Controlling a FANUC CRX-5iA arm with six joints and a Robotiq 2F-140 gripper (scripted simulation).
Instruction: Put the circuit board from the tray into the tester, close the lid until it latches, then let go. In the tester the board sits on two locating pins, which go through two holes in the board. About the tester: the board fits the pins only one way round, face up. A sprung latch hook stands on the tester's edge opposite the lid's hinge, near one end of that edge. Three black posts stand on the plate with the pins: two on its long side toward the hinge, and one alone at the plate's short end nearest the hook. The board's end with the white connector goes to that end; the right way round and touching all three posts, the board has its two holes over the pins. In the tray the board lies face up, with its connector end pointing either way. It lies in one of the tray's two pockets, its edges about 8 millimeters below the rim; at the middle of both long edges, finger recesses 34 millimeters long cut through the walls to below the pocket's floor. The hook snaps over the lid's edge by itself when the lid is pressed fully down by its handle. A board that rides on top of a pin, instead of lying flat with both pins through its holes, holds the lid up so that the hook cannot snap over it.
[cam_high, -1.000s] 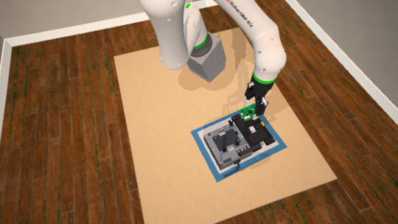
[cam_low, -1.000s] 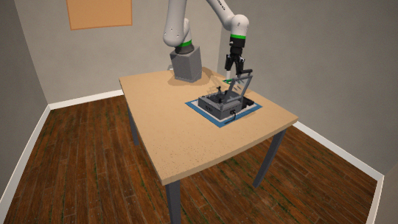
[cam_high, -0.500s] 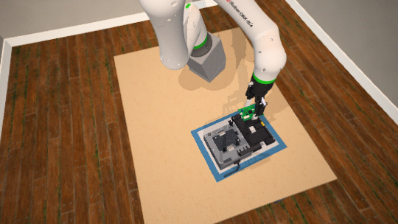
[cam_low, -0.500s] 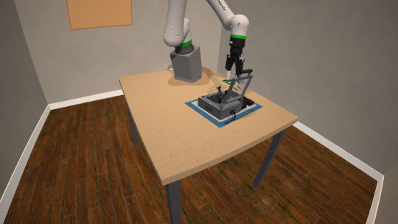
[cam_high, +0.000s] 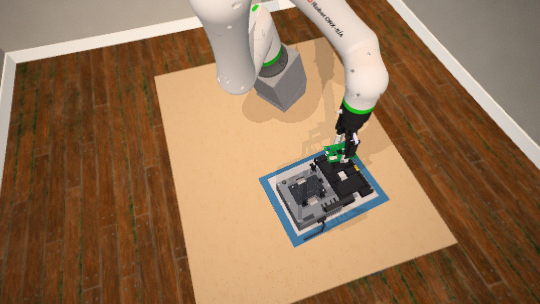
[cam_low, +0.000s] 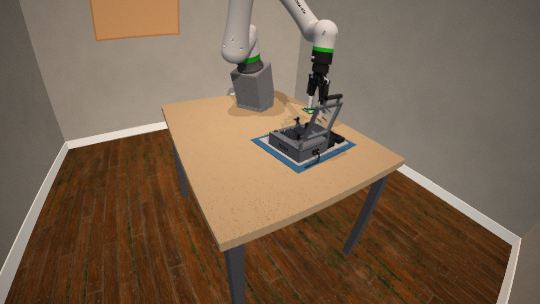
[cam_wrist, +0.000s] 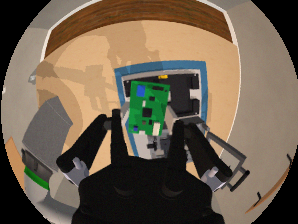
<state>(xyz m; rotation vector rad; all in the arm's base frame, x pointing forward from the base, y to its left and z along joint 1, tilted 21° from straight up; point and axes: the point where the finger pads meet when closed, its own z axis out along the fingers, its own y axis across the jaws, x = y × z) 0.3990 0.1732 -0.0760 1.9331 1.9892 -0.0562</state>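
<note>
The circuit board lies 20 mm below my hand. Round my hand: tester lid 220 mm ahead, 120 mm to the right, 40 mm above; tester 120 mm ahead, 110 mm to the right, 30 mm below.
</note>
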